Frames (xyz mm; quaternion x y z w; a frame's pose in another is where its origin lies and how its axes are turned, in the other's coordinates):
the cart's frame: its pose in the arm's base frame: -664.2 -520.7 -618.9 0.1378 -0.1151 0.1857 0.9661
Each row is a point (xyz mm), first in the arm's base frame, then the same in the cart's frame.
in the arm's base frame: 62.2 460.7 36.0
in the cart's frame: 1157.2 739.2 185.1
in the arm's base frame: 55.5 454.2 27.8
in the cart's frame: 1146.8 734.1 180.6
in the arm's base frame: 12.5 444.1 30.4
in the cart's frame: 1105.3 742.5 193.5
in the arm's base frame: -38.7 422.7 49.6
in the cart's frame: 1057.2 747.7 226.8
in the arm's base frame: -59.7 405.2 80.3
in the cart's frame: 1040.9 747.1 264.5
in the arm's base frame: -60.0 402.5 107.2
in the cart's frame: 1047.1 750.8 290.6
